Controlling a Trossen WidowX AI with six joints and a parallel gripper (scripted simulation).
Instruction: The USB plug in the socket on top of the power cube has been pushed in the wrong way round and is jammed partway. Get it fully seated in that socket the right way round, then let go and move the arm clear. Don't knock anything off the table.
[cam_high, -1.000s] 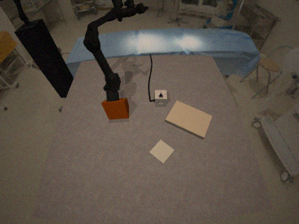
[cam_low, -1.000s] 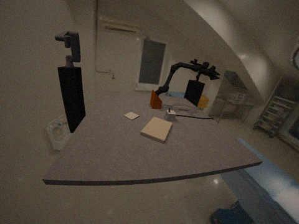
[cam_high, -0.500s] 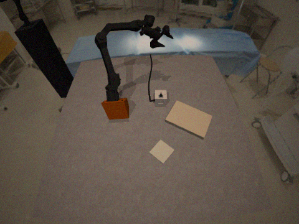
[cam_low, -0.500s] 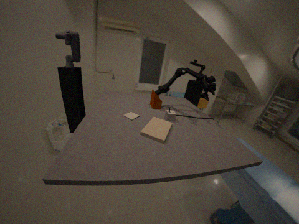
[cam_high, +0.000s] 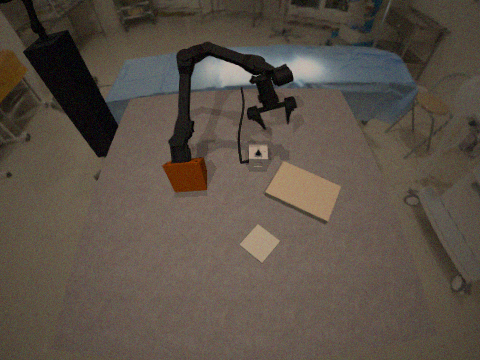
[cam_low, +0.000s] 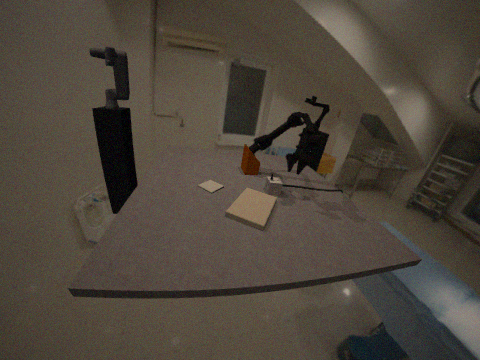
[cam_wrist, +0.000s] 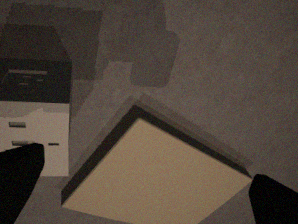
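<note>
My gripper tip is now 8 cm past the dark USB plug, 7 cm to the left of it and 7 cm above it. The rest, counted from my gripper tip: tan flat board (22 cm to the right, 15 cm below, 8 cm ahead); then small white square tile (41 cm to the right, 16 cm below, 12 cm behind).
</note>
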